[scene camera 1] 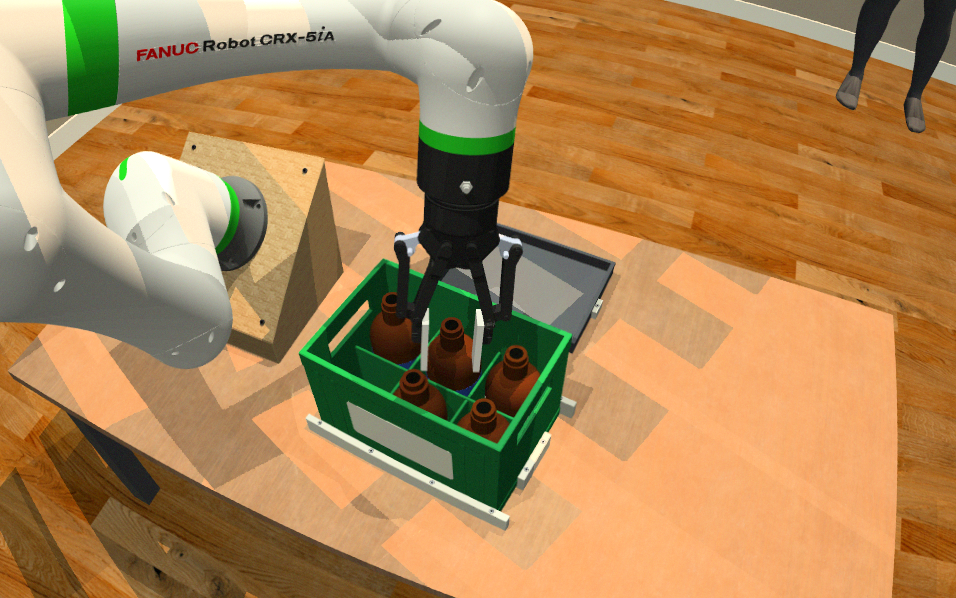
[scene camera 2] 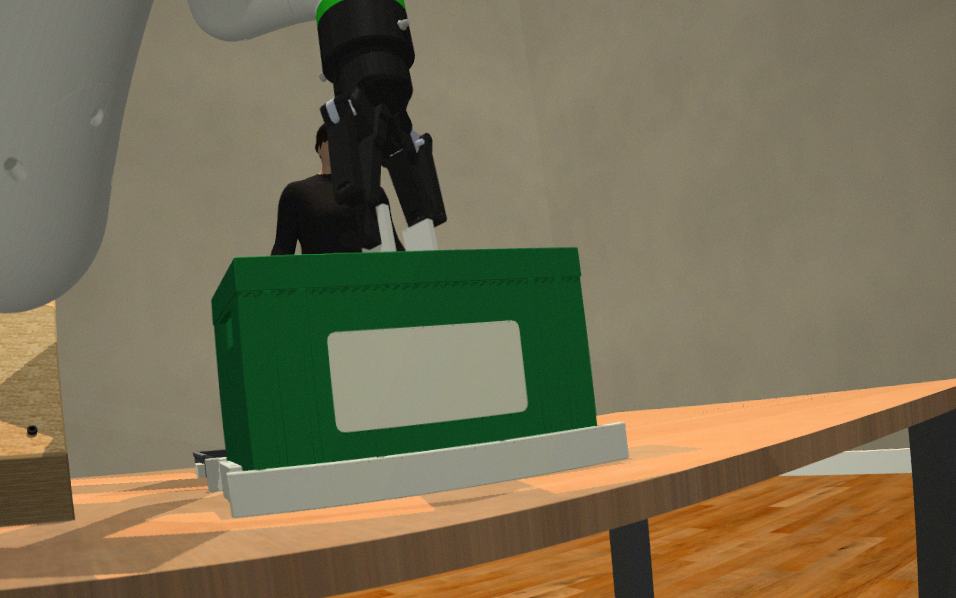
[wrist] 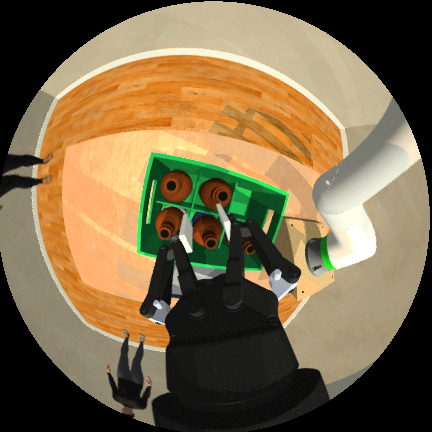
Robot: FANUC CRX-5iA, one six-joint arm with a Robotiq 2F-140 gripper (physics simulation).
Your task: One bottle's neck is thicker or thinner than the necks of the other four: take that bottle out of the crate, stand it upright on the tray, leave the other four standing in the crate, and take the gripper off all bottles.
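Places are measured from the arm's base along level axes (x ahead, y left, z up), in centimetres.
Pixels of known places: gripper, fingertip midpoint: (scene camera 1: 449,362) (wrist: 203,215); arm's base, origin of the base link: (scene camera 1: 229,223) (wrist: 315,256).
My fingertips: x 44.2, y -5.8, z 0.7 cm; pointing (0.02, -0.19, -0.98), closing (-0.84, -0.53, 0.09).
Ahead of a thing's pixels: the offset from my fingertips to its top centre. "spot": to the spot under its first point.
The green crate @[dx -2.2, dy +0.3, dz +1.8 cm] (scene camera 1: 331,394) (scene camera 2: 282,366) (wrist: 145,210) holds five upright brown bottles. In scene camera 1 they are back-left @[dx -11.5, dy +4.7, dz +0.6 cm] (scene camera 1: 391,334), back-middle @[dx -2.6, dy +4.8, dz +0.6 cm] (scene camera 1: 451,345), back-right @[dx +6.4, dy +4.8, dz +0.6 cm] (scene camera 1: 513,380), front-middle @[dx -2.3, dy -4.4, dz +0.6 cm] (scene camera 1: 414,394) and front-right @[dx +6.9, dy -3.9, dz +0.6 cm] (scene camera 1: 484,421). I cannot tell for certain which neck differs. My gripper (scene camera 1: 451,361) (wrist: 203,215) is partly open and points down into the crate. Its white finger pads stand on either side of the back-middle bottle, with gaps at its neck. In scene camera 2 the crate wall hides the fingertips. The grey tray @[spot: dx +7.3, dy +37.7, dz -14.7 cm] (scene camera 1: 610,276) stands behind the crate, partly hidden by the gripper.
The crate's front-left compartment holds no bottle. Green dividers and high walls surround the bottles. Pale stop strips @[spot: dx -1.4, dy -9.6, dz -12.7 cm] (scene camera 1: 405,468) (scene camera 2: 423,468) lie along the crate's foot. The wooden mounting block (scene camera 1: 296,282) (wrist: 310,260) of the robot stands to the left in scene camera 1.
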